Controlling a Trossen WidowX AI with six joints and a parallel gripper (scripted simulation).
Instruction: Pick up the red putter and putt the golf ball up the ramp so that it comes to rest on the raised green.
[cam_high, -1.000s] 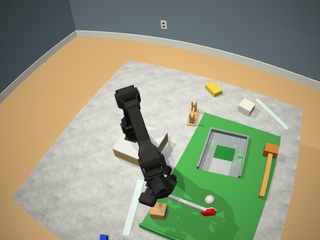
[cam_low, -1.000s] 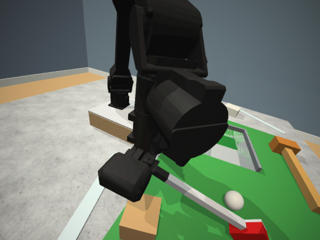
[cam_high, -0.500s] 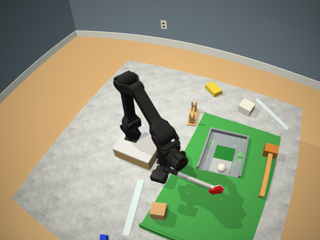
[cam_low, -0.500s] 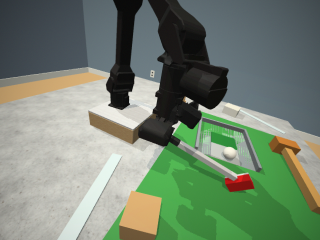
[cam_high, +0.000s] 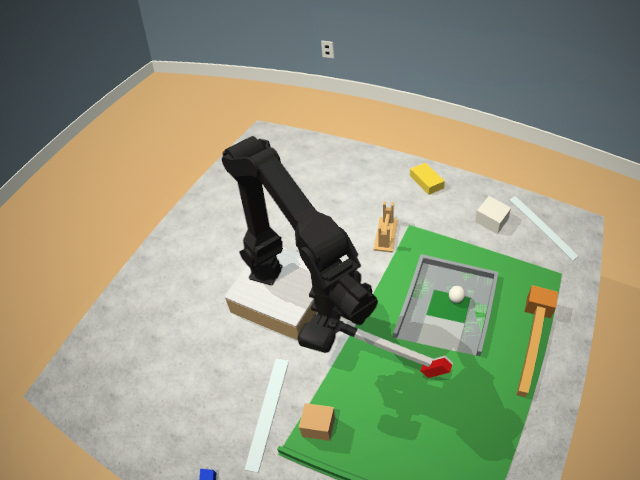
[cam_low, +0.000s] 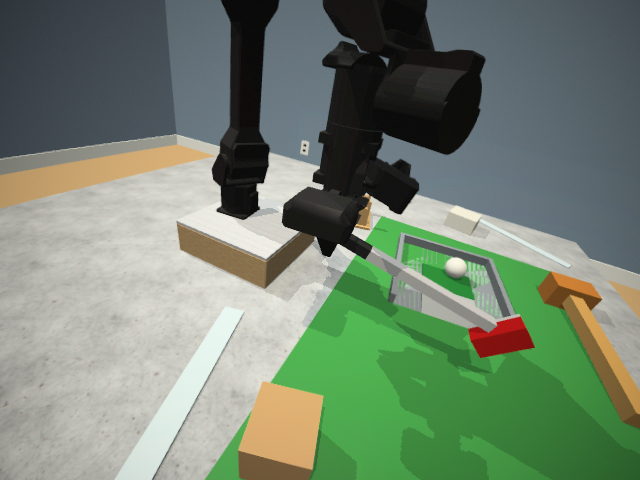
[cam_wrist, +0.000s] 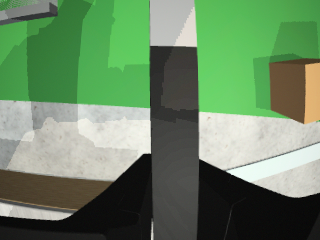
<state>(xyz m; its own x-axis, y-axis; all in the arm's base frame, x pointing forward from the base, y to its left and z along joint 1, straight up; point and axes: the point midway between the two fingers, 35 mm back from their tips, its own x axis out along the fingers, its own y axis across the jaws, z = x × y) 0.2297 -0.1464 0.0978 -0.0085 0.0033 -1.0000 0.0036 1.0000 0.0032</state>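
My gripper tip is now 120 mm short of the putter. Also, from my gripper tip: green mat 250 mm ahead, 70 mm to the left, 130 mm below; white golf ball 220 mm ahead, 240 mm to the left, 100 mm below; tan cube 30 mm ahead, 180 mm to the right, 100 mm below.
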